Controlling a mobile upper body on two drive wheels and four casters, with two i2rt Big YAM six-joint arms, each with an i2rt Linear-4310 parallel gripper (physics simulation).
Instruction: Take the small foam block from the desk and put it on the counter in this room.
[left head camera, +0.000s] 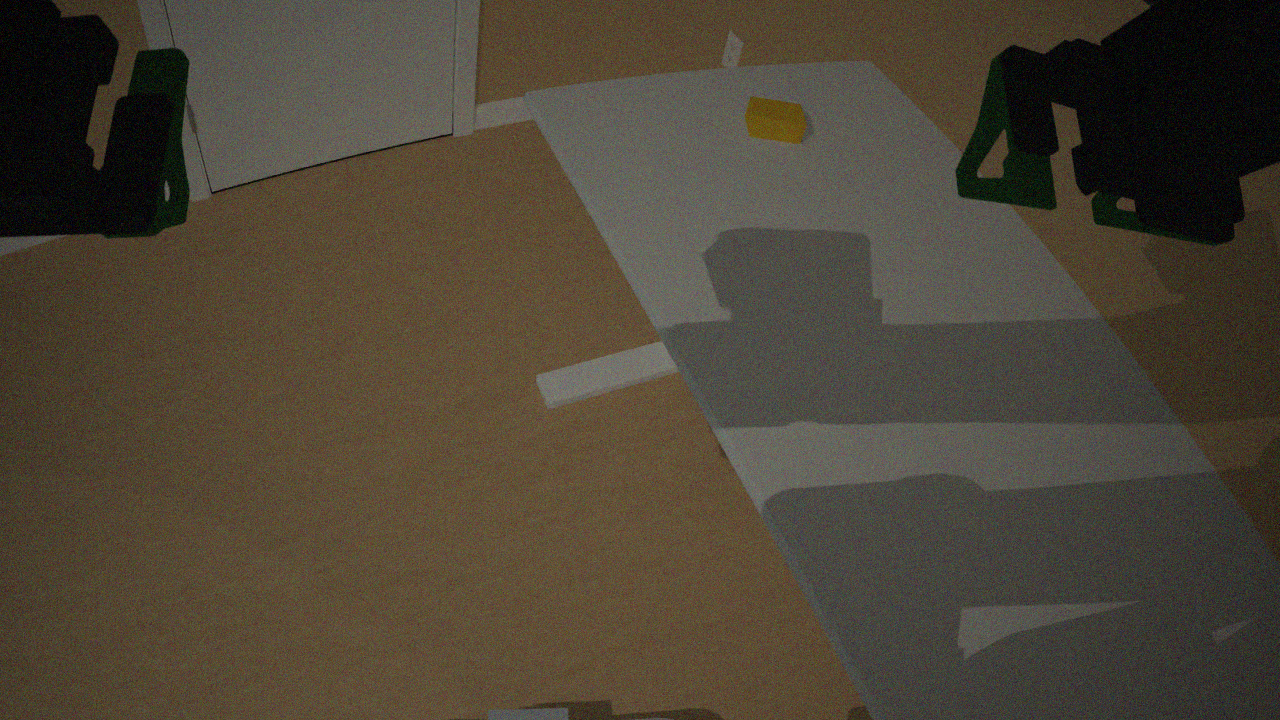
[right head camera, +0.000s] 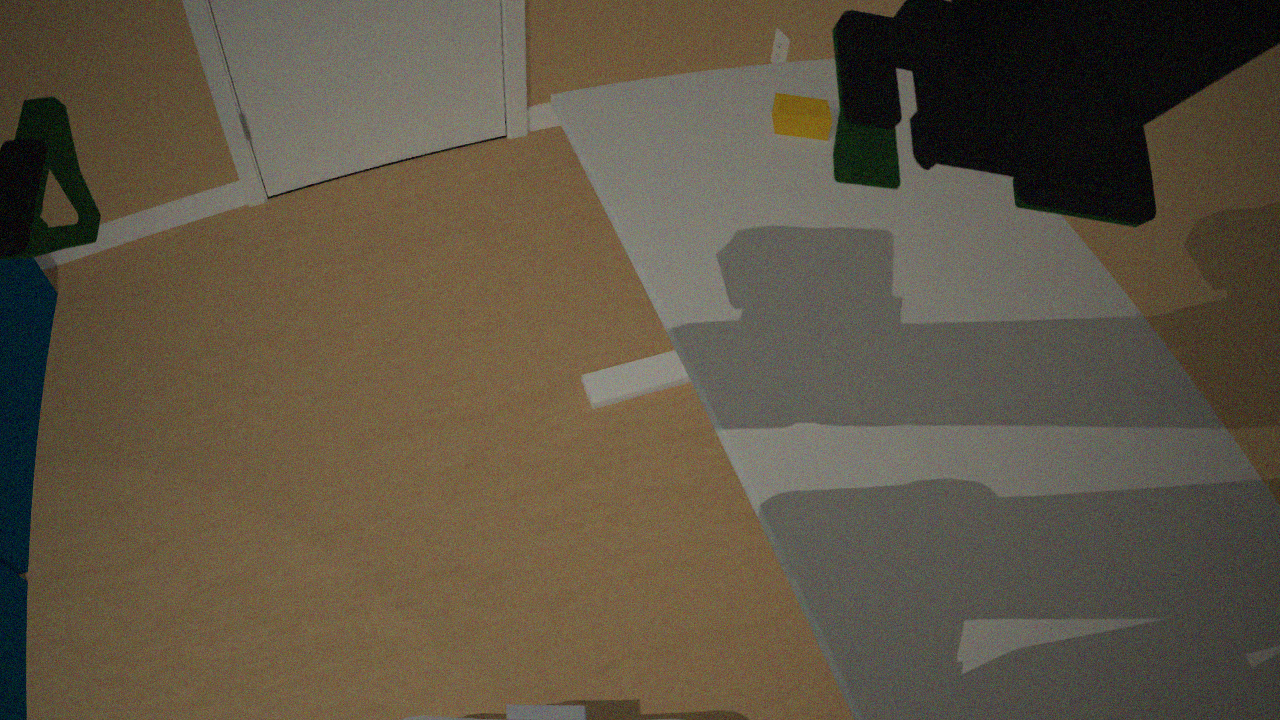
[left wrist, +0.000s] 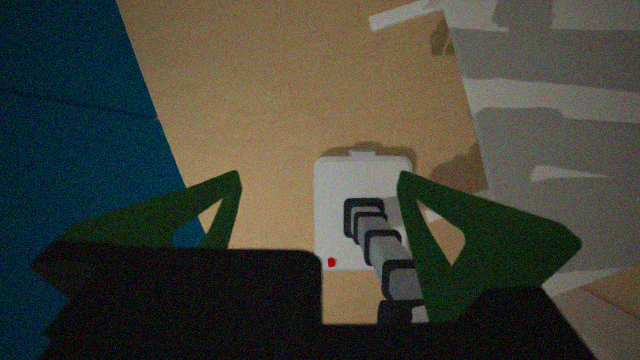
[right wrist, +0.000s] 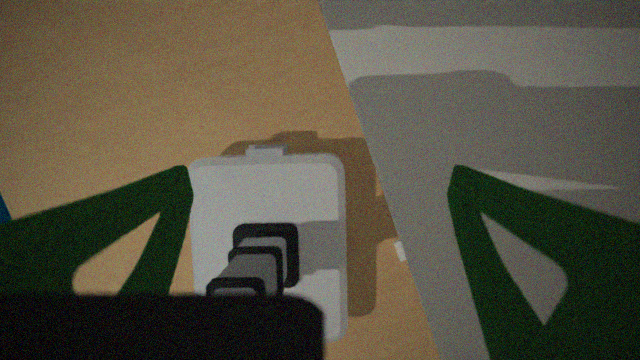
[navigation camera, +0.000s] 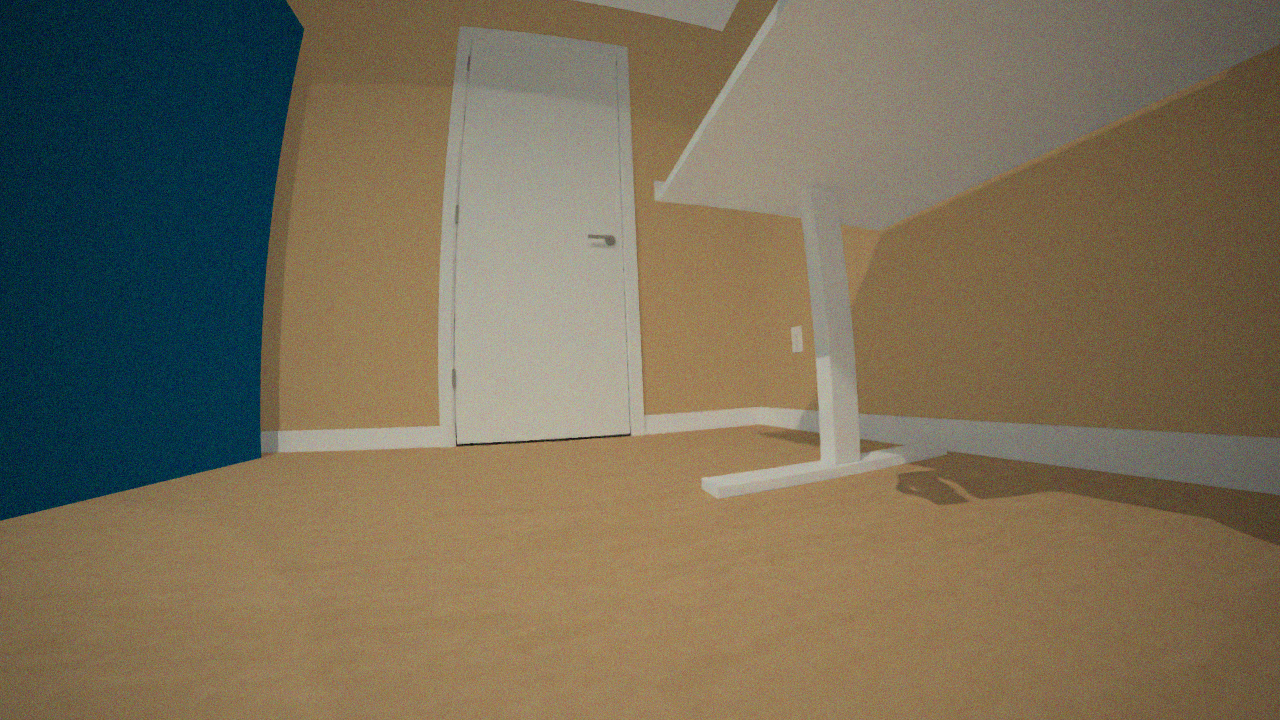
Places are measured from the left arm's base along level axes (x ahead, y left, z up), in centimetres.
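Pixels of known places: left gripper, between the fingertips: (left head camera: 89, 212) (right head camera: 24, 233) (left wrist: 319, 179); right gripper, between the fingertips: (left head camera: 1031, 198) (right head camera: 932, 180) (right wrist: 320, 180).
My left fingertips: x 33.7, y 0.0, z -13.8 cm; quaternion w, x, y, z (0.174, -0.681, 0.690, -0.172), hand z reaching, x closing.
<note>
Behind a point stands the place of what it marks.
The small foam block (left head camera: 775, 120) {x 112.7, y -63.8, z -64.8 cm} (right head camera: 801, 117) {x 112.7, y -64.0, z -64.8 cm} is yellow and lies near the far end of the white desk (left head camera: 644, 179) {x 100.0, y -41.0, z -69.0 cm} (right head camera: 662, 179) {x 100.0, y -40.8, z -69.0 cm} (left wrist: 550, 90) {x 54.4, y -72.9, z -69.0 cm} (right wrist: 425, 55) {x 52.0, y -62.5, z -69.0 cm} (navigation camera: 939, 116) {x 91.5, y -76.1, z -71.5 cm}. My right gripper (left head camera: 1078, 210) {x 35.5, y -44.7, z -13.1 cm} (right head camera: 971, 192) {x 35.5, y -44.7, z -13.1 cm} (right wrist: 320, 180) {x 35.5, y -44.7, z -13.1 cm} is open and empty; it appears to the right of the block in both head views. My left gripper (left wrist: 319, 179) {x 33.7, y 0.0, z -13.8 cm} is open and empty, far to the left of the desk; part of it is cut off in the head views. The block does not show in the wrist views. I cannot make out a counter.
A white door (left head camera: 322, 71) {x 192.8, y 30.1, z -108.0 cm} (right head camera: 375, 80) {x 193.1, y 29.1, z -109.2 cm} (navigation camera: 537, 223) {x 192.0, y 32.3, z -41.4 cm} stands beyond the desk's left side. A large blue surface (right head camera: 22, 447) {x 88.6, y 113.8, z -134.8 cm} (left wrist: 60, 175) {x 28.2, y 93.9, z -73.6 cm} (navigation camera: 134, 223) {x 95.6, y 116.1, z -70.3 cm} rises at the left. A desk foot (left head camera: 608, 371) (right head camera: 635, 376) (navigation camera: 769, 479) sticks out over the floor. Shadows cross the desk top.
</note>
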